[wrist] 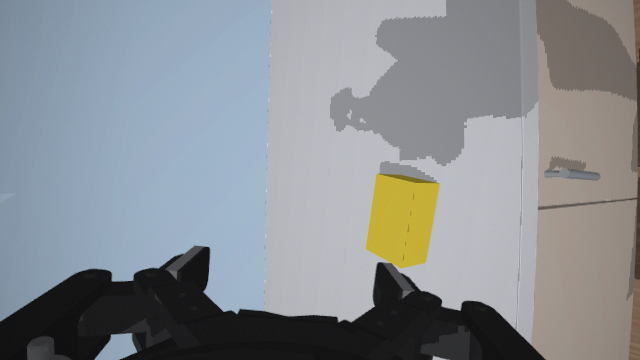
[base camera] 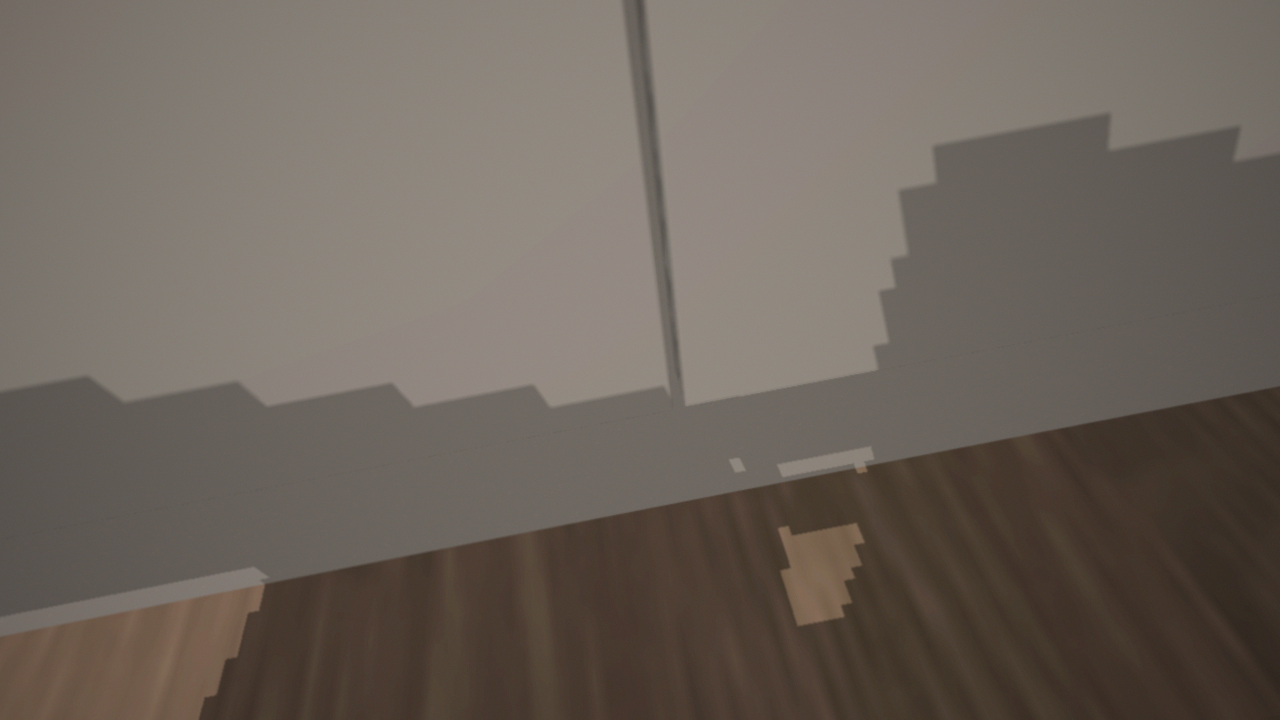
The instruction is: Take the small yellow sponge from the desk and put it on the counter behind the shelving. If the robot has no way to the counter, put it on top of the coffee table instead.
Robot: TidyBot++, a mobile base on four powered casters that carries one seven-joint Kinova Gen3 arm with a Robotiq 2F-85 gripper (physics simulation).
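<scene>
The yellow sponge is a plain block on the pale grey desk top, right of the middle in the wrist view. My gripper is open, with nothing between its fingers. In the wrist view the sponge appears above and to the right of the right fingertip, and its near end comes close to that fingertip in the picture. The gripper seems to be above the desk. I cannot make out the counter, the shelving or the coffee table in either view.
A light blue surface borders the desk top on the left. On the right is a beige front with a metal handle. In the base view a pale panel front with a vertical seam rises close ahead from the wooden floor.
</scene>
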